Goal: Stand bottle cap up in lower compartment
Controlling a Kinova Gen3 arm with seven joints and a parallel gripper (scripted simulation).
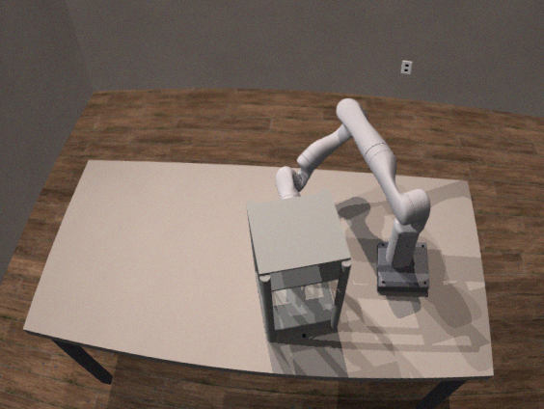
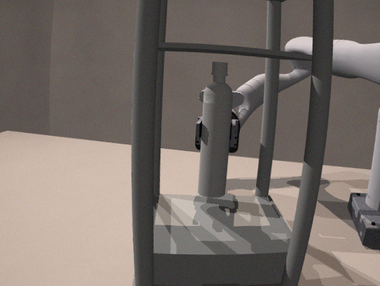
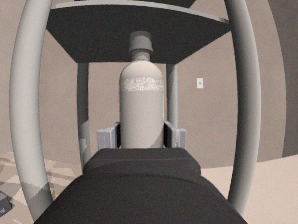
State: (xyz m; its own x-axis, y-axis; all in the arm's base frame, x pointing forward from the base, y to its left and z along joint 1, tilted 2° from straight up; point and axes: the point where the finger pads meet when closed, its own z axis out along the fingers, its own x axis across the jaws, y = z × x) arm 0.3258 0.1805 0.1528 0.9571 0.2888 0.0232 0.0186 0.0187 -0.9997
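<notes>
Now: hand 60 mm to the right of the shelving unit, 30 mm below it and 30 mm past it.
</notes>
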